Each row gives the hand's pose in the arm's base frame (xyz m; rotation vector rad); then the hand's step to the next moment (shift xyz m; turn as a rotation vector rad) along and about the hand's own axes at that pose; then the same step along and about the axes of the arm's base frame.
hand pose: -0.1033 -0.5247 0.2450 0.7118 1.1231 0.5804
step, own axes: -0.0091 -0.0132 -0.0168 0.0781 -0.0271 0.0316
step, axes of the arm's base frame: -0.0180 -0.0116 -0.0090 0.0573 0.0328 -0.0589
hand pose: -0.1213 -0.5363 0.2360 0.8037 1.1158 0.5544
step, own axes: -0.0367 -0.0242 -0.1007 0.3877 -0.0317 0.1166
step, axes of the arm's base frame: -0.1072 -0.0134 -0.0203 0.2470 0.2364 -0.2191
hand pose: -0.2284 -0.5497 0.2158 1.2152 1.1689 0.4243
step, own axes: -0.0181 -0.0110 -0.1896 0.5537 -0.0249 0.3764
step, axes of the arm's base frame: -0.1741 0.0761 0.0172 0.5399 0.2406 -0.3155
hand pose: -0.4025 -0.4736 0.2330 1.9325 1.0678 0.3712
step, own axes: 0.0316 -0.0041 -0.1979 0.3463 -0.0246 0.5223
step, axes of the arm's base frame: -0.1036 0.1350 0.1060 0.5067 -0.0049 -0.3695
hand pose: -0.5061 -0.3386 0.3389 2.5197 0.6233 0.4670
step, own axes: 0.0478 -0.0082 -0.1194 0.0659 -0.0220 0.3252
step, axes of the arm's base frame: -0.0143 0.0764 0.1028 0.1880 -0.0741 -0.2641
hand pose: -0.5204 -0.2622 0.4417 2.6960 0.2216 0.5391
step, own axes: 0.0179 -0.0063 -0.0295 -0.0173 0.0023 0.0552
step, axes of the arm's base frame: 0.0041 0.0197 0.0287 0.0064 -0.0245 -0.0521
